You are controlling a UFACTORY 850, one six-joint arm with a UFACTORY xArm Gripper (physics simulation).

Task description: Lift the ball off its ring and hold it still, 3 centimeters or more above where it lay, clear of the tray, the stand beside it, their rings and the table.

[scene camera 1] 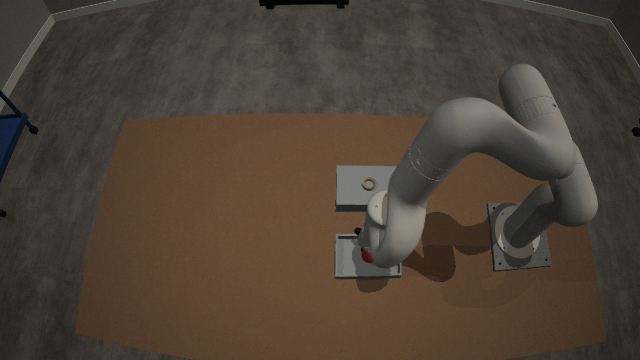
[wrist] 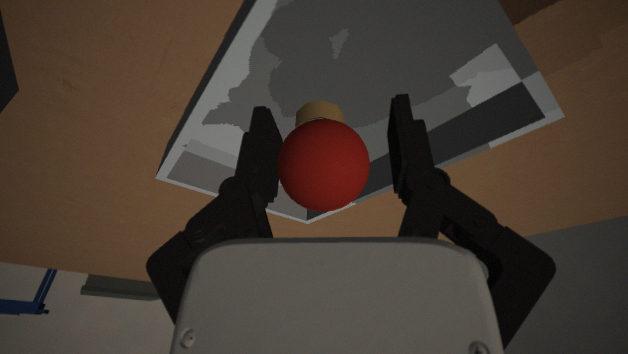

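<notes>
A red ball [scene camera 1: 367, 256] [wrist: 323, 165] rests on its tan ring [wrist: 320, 111] in the grey tray [scene camera 1: 343, 276] [wrist: 542, 92]. In scene camera 1 the arm partly hides the ball. My gripper [wrist: 331, 119] is open, with one dark finger on each side of the ball in the wrist view. The left finger appears close beside the ball; a wider gap shows on the right. Whether that finger touches the ball I cannot tell. In scene camera 1 the fingers are mostly hidden under the arm.
The grey stand [scene camera 1: 347, 186] stands behind the tray in scene camera 1, with a tan ring [scene camera 1: 363, 187] on top. The arm hangs over the stand's right part. The tray's walls surround the ball. The brown table [scene camera 1: 215, 215] extends to the left.
</notes>
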